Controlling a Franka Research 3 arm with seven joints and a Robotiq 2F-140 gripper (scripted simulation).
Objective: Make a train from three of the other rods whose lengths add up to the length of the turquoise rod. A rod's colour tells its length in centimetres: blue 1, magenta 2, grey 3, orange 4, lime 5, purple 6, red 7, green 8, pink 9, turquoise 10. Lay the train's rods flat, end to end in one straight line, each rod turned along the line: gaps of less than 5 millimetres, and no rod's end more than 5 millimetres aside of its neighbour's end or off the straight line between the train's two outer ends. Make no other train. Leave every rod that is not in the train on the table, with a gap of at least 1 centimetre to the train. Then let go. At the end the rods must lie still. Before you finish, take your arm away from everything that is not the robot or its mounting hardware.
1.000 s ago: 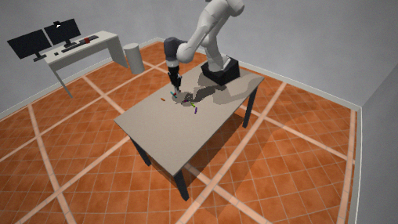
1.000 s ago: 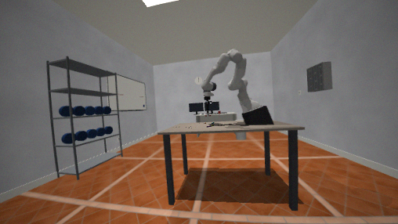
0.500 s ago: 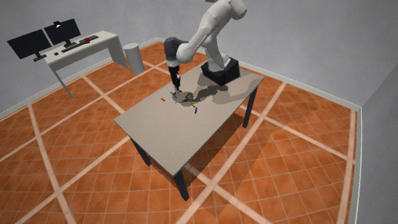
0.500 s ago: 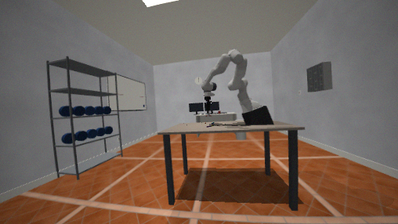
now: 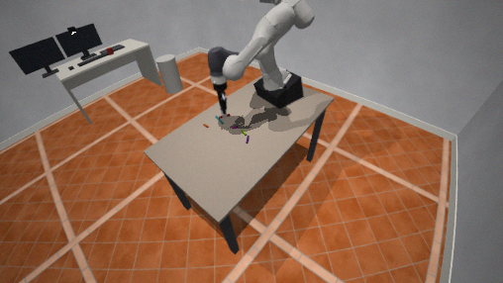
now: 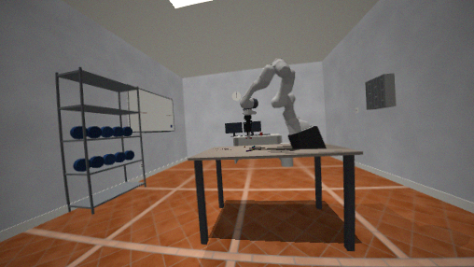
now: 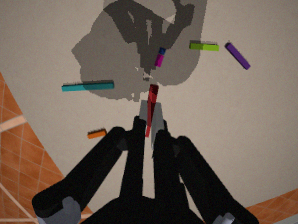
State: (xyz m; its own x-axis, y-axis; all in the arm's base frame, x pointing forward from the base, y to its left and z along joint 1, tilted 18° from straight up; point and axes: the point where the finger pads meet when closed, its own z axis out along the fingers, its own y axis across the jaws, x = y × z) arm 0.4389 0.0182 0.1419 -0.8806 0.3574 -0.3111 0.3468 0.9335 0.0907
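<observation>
Right now the magenta rod is 13 cm below my hand, 4 cm behind it and 3 cm to the left of it. The rest, counted from my hand: small blue rod 13 cm below, 6 cm behind, 3 cm to the left; red rod 3 cm below; turquoise rod 13 cm below, 11 cm to the right, 3 cm behind.
</observation>
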